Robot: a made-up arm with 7 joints. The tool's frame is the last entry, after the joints.
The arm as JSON. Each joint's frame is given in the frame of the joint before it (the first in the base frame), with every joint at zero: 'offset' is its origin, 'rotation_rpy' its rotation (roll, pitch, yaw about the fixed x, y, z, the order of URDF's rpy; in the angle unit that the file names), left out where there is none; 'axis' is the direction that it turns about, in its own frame. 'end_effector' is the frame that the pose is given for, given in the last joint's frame.
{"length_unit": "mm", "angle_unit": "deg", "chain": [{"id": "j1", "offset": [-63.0, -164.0, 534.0], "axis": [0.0, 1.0, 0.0]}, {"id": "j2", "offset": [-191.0, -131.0, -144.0], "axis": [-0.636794, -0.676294, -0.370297]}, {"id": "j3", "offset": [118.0, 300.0, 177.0], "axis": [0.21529, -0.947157, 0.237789]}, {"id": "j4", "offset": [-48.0, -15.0, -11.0], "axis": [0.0, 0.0, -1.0]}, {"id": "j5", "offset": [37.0, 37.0, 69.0], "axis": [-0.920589, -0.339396, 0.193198]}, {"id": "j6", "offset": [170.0, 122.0, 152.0], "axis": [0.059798, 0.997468, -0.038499]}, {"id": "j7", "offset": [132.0, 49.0, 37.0], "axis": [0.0, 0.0, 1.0]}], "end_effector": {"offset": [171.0, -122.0, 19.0], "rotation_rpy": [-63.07, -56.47, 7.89]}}
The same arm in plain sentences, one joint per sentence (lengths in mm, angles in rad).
The arm has seven revolute joints in a row. What follows holds with every joint at zero, and every direction is one of the base frame's. Joint 1 lies 63 mm along -x and 164 mm along -y and 534 mm along +z from the base frame's origin and turns about +y. Joint 2 lies 191 mm along -x and 131 mm along -y and 144 mm along -z from joint 1 and turns about the direction (-0.636794, -0.676294, -0.370297). Joint 3 lies 118 mm along +x and 300 mm along +y and 177 mm along +z from joint 2 and turns about the direction (0.21529, -0.947157, 0.237789). Joint 4 lies 48 mm along -x and 15 mm along -y and 11 mm along -z from joint 3 and turns about -z. Joint 5 lies 37 mm along +x and 37 mm along +y and 69 mm along +z from joint 4 and turns about the direction (-0.920589, -0.339396, 0.193198). Joint 6 lies 170 mm along +x and 122 mm along +y and 152 mm along +z from joint 5 and turns about the direction (0.059798, 0.997468, -0.038499). Joint 7 lies 132 mm along +x and 49 mm along +y and 37 mm along +z from joint 6 and turns about +z. The tool frame, which is the frame that the pose is given for, lies 171 mm along +x and 122 mm along -y and 19 mm along +z from joint 7; its axes are the base frame's turned by roll -1.1008, pitch -0.9856 and yaw 0.1377 rad (as in URDF: about the fixed x, then y, then z).
